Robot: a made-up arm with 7 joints.
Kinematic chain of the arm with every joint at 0, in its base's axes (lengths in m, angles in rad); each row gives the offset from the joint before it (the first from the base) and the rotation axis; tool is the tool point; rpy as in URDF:
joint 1: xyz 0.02 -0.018 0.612 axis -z
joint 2: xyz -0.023 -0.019 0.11 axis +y
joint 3: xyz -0.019 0 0.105 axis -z
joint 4: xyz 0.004 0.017 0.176 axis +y
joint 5: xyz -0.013 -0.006 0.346 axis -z
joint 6: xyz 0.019 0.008 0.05 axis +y
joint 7: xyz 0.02 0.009 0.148 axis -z
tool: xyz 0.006 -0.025 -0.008 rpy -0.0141 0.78 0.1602
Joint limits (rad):
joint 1: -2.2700..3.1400
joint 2: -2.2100..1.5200
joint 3: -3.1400..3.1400
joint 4: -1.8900..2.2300
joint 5: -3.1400..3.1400
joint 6: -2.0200..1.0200
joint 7: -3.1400..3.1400
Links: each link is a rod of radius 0.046 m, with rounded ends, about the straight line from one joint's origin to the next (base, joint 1, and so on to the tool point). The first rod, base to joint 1, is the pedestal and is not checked.
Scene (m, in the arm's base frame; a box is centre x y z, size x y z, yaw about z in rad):
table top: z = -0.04
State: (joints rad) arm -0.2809 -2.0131 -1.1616 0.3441 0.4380 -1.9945 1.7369
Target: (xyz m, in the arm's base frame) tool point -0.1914 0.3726 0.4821
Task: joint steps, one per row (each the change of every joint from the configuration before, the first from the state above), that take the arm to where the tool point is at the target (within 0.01 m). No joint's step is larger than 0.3 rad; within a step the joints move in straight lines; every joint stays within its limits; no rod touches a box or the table.
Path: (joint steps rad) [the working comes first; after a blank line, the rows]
Joints at the target: 0.2494 -2.2100 -1.3084 1.5397 0.7820 -2.0200 1.8084
Straight joint move there: clear.

1: 0.1061 -0.0394 -0.0294 0.2391 0.0688 -0.0051 0.0143
2: 0.1060 -0.0394 -0.0293 0.2391 0.0688 -0.0051 0.0143
3: 0.1061 -0.0393 -0.0294 0.2391 0.0688 -0.0051 0.0143
4: 0.1061 -0.0394 -0.0294 0.2392 0.0688 -0.0051 0.0143
5: 0.1060 -0.0394 -0.0293 0.2391 0.0688 -0.0051 0.0143

